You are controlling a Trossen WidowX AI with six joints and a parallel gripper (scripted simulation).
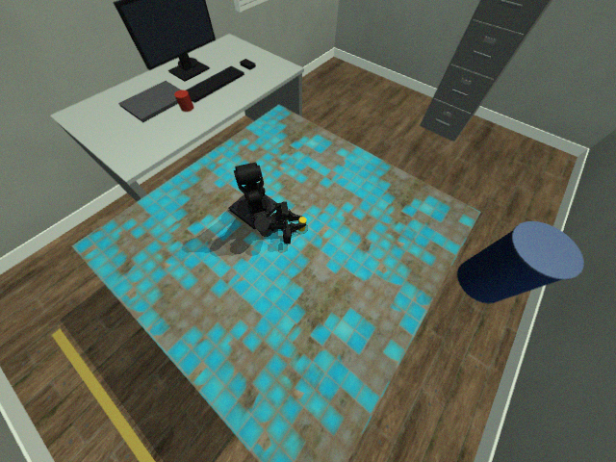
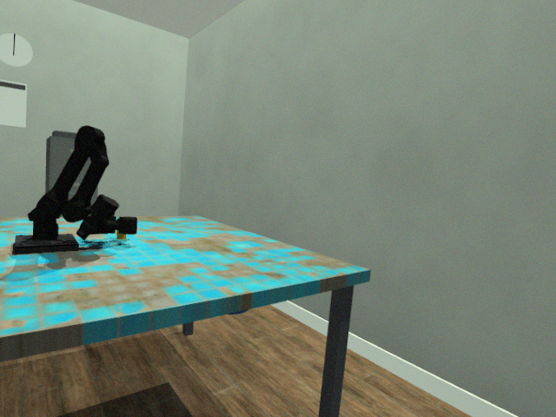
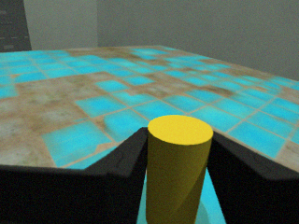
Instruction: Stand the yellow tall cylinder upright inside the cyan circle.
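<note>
Now: the cyan circle 10 mm ahead of my hand, 10 mm to the left of it and 60 mm below it. Also, from my hand: yellow cylinder (10 mm ahead, 10 mm to the left, 20 mm below).
</note>
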